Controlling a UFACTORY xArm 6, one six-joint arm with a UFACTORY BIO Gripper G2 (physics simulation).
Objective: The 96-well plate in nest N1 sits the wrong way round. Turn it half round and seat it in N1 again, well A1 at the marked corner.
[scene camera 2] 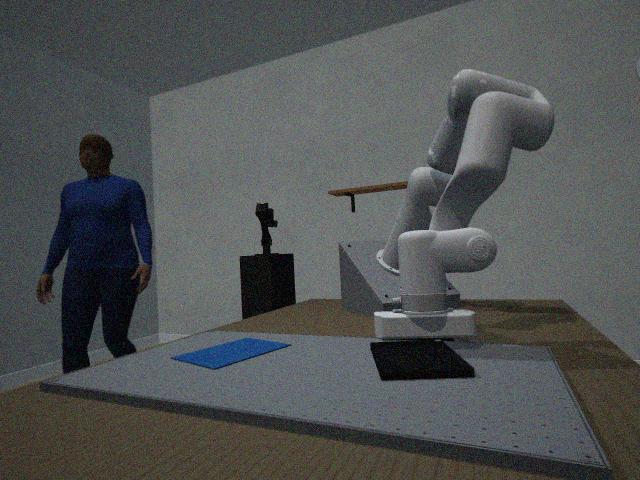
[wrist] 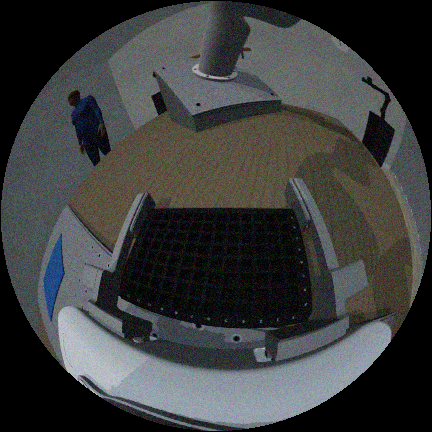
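Note:
The 96-well plate (wrist: 215, 260) is black and lies flat below my gripper in the wrist view, with rows of dark wells and small pale marks along its near and right edges. My gripper (wrist: 222, 204) (scene camera 2: 423, 338) is low over the back of the grey board, its two fingers along opposite sides of the plate, closed against them. Nest N1 is hidden under the plate, so its marked corner does not show and I cannot make out well A1. In scene camera 2 the gripper's white body hides most of the plate.
A flat black block (scene camera 2: 421, 360) lies in front of the gripper on the grey perforated board (scene camera 2: 310, 392). A blue flat sheet (scene camera 2: 232, 352) (wrist: 54, 277) lies to the left. The arm's sloped grey base (scene camera 2: 356, 284) (wrist: 220, 100) stands behind. A person (scene camera 2: 103, 222) (wrist: 89, 125) stands beyond the table.

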